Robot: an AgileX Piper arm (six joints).
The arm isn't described. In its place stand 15 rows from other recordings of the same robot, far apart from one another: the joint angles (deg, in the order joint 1, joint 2, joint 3, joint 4, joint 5, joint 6), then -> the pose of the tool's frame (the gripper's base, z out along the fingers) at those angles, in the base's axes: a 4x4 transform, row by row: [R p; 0 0 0 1], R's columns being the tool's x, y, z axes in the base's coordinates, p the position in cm.
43.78, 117.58, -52.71, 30.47, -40.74, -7.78 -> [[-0.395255 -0.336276 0.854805 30.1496], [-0.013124 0.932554 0.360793 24.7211], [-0.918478 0.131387 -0.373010 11.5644], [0 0 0 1]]
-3.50, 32.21, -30.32, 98.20, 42.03, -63.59 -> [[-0.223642 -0.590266 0.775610 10.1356], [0.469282 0.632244 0.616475 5.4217], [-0.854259 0.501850 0.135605 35.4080], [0 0 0 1]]
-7.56, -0.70, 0.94, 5.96, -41.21, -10.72 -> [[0.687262 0.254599 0.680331 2.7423], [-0.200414 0.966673 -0.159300 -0.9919], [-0.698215 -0.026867 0.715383 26.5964], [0 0 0 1]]
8.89, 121.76, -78.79, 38.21, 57.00, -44.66 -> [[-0.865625 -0.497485 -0.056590 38.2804], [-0.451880 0.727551 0.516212 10.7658], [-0.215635 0.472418 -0.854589 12.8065], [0 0 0 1]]
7.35, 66.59, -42.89, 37.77, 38.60, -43.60 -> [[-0.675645 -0.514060 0.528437 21.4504], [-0.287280 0.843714 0.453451 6.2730], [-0.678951 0.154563 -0.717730 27.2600], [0 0 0 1]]
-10.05, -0.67, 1.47, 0.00, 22.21, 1.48 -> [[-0.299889 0.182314 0.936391 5.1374], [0.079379 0.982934 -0.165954 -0.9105], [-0.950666 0.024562 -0.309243 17.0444], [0 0 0 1]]
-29.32, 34.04, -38.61, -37.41, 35.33, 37.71 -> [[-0.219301 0.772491 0.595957 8.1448], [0.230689 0.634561 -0.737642 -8.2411], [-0.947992 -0.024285 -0.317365 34.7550], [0 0 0 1]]
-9.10, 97.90, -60.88, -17.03, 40.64, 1.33 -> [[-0.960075 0.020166 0.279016 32.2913], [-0.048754 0.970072 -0.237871 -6.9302], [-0.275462 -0.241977 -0.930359 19.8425], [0 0 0 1]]
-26.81, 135.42, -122.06, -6.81, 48.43, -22.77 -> [[-0.888102 0.096233 0.449460 46.8887], [-0.063066 0.943079 -0.326535 -24.6000], [-0.455300 -0.318342 -0.831481 20.3327], [0 0 0 1]]
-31.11, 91.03, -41.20, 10.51, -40.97, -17.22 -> [[-0.162819 0.596668 0.785797 27.4428], [-0.088060 0.784458 -0.613898 -17.8323], [-0.982718 -0.169152 -0.075182 23.6619], [0 0 0 1]]
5.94, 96.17, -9.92, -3.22, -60.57, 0.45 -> [[-0.348926 -0.155807 0.924108 21.2006], [-0.056168 0.987787 0.145335 2.6534], [-0.935465 -0.001194 -0.353416 12.2964], [0 0 0 1]]
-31.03, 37.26, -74.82, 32.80, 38.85, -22.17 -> [[0.141012 0.186352 0.972311 6.1449], [0.000939 0.982099 -0.188364 -0.0880], [-0.990007 0.027475 0.138312 52.3076], [0 0 0 1]]
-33.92, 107.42, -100.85, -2.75, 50.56, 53.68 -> [[0.050149 0.871007 0.488704 35.3702], [0.914365 0.156803 -0.373295 -24.1921], [-0.401773 0.465574 -0.788555 32.4220], [0 0 0 1]]
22.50, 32.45, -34.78, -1.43, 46.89, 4.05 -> [[-0.607308 -0.337575 0.719181 9.1602], [-0.193547 0.940829 0.278175 3.6148], [-0.770531 0.029743 -0.636709 30.2954], [0 0 0 1]]
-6.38, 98.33, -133.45, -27.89, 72.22, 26.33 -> [[-0.331527 0.607865 0.721519 32.0783], [0.302715 0.792871 -0.528885 -7.6655], [-0.893562 0.043075 -0.446868 53.4544], [0 0 0 1]]
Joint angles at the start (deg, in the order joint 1, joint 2, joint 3, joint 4, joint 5, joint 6):
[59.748, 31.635, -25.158, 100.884, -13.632, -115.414]
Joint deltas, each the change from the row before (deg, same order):
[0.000, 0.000, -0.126, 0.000, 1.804, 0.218]
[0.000, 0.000, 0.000, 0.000, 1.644, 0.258]
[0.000, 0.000, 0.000, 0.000, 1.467, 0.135]
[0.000, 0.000, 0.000, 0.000, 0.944, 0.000]
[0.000, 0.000, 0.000, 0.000, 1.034, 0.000]
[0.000, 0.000, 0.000, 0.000, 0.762, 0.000]
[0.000, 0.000, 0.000, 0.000, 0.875, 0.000]
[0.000, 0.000, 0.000, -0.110, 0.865, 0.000]
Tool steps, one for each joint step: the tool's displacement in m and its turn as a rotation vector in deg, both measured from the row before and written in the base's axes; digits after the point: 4 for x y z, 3 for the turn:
[-0.0021, 0.0019, 0.0013, 0.573, -0.038, 1.757]
[-0.0019, 0.0017, 0.0005, 0.457, 0.071, 1.599]
[-0.0018, 0.0015, 0.0004, 0.342, -0.006, 1.433]
[-0.0011, 0.0009, 0.0003, 0.165, -0.071, 0.927]
[-0.0013, 0.0010, 0.0003, 0.181, -0.078, 1.015]
[-0.0010, 0.0007, 0.0002, 0.133, -0.057, 0.748]
[-0.0011, 0.0008, 0.0003, 0.153, -0.066, 0.859]
[-0.0011, 0.0008, 0.0003, 0.095, -0.160, 0.852]

